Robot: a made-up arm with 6 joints. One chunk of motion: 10 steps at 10 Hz.
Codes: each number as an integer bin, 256 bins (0 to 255) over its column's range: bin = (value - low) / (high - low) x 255, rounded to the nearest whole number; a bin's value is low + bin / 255 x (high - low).
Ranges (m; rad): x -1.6..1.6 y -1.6..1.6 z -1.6..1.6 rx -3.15..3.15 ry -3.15..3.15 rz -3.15..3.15
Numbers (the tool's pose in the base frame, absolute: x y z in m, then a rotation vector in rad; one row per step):
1: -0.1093 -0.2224 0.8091 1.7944 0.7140 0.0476
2: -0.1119 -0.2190 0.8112 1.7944 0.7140 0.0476
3: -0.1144 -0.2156 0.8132 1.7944 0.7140 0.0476
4: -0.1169 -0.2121 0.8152 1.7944 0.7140 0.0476
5: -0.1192 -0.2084 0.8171 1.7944 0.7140 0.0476
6: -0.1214 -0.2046 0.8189 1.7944 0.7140 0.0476
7: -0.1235 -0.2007 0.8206 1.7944 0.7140 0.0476
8: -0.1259 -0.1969 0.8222 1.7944 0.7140 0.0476
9: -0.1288 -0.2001 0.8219 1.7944 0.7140 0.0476
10: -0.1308 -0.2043 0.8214 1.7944 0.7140 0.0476
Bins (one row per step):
1: 119 110 192 200 156 129
2: 119 110 192 200 156 129
3: 118 110 192 200 156 129
4: 118 111 192 200 156 129
5: 118 111 193 200 156 129
6: 118 111 193 200 156 129
7: 118 112 193 200 156 129
8: 117 112 193 200 156 129
9: 117 112 193 200 156 129
10: 117 111 193 200 156 129

